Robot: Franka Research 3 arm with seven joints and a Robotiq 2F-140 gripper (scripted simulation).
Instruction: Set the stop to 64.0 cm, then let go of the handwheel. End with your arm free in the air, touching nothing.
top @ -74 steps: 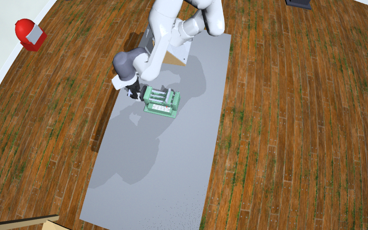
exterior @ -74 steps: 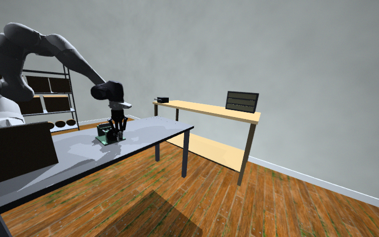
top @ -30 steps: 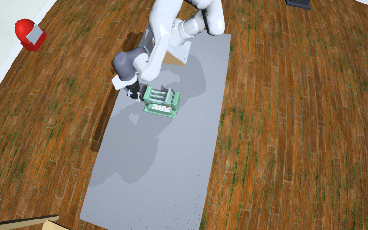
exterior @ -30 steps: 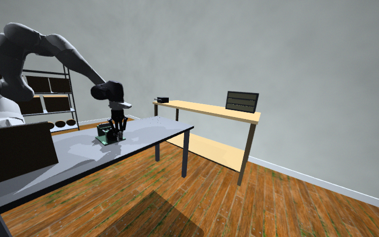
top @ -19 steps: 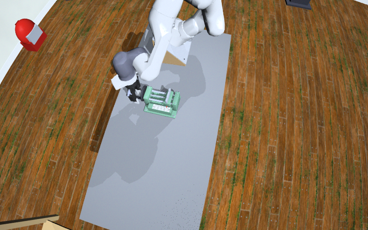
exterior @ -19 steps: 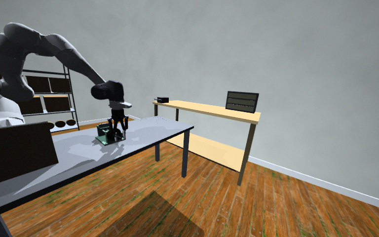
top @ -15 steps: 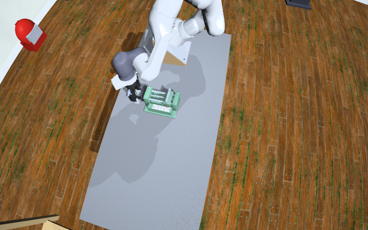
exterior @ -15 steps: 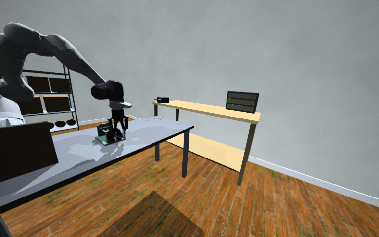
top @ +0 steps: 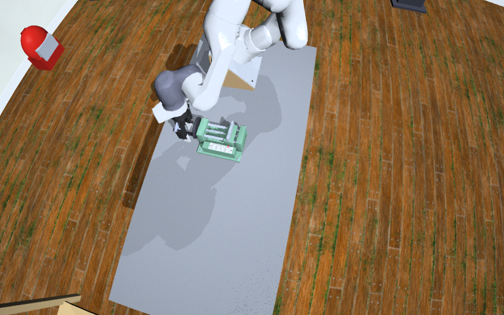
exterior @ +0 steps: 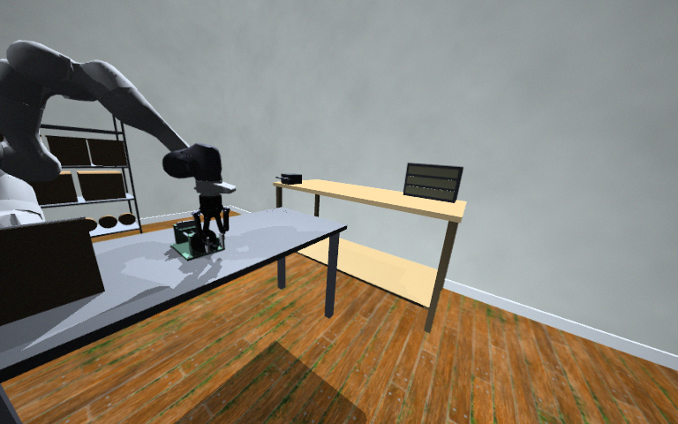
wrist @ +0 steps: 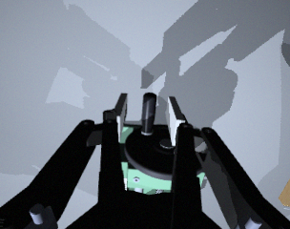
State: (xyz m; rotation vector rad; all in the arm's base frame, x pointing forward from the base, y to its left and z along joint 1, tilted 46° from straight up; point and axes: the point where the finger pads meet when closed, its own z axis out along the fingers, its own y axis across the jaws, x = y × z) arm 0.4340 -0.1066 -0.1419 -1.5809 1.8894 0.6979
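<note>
The dark handwheel is 2 cm to the left of my hand, 1 cm below it and 1 cm behind it. Also, from my hand: stop carriage 19 cm to the left, 2 cm above, 1 cm ahead.
</note>
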